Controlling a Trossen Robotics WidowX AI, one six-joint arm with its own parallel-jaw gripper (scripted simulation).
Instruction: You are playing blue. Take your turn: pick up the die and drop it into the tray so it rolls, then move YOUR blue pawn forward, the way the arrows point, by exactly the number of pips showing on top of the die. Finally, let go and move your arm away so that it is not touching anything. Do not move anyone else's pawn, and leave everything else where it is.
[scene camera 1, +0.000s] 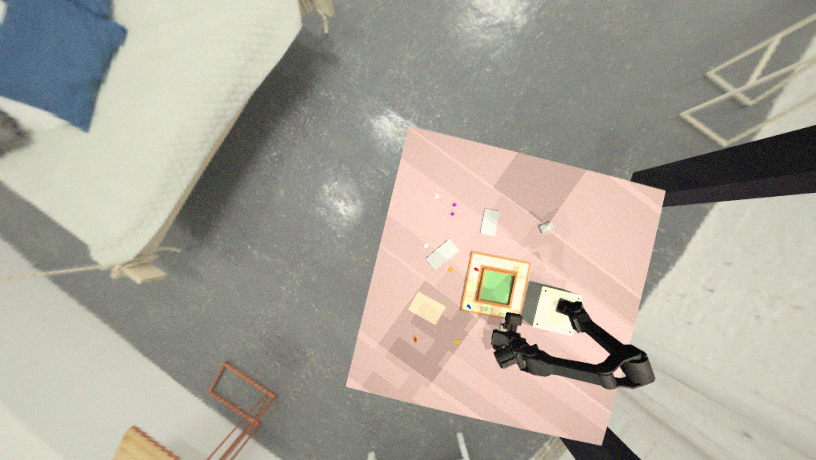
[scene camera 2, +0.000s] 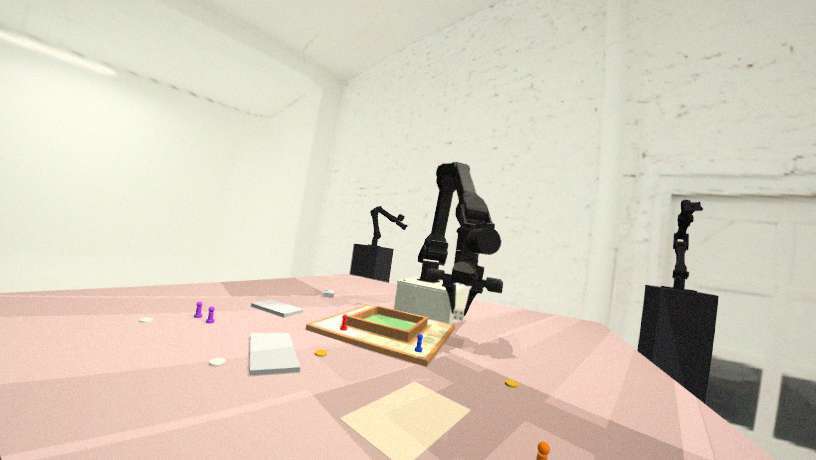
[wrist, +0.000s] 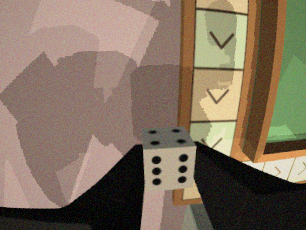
Note:
My gripper (scene camera 2: 458, 314) carries a white die (wrist: 169, 152).
My gripper shows as well in scene camera 1 (scene camera 1: 502, 327) and in the wrist view (wrist: 166, 150).

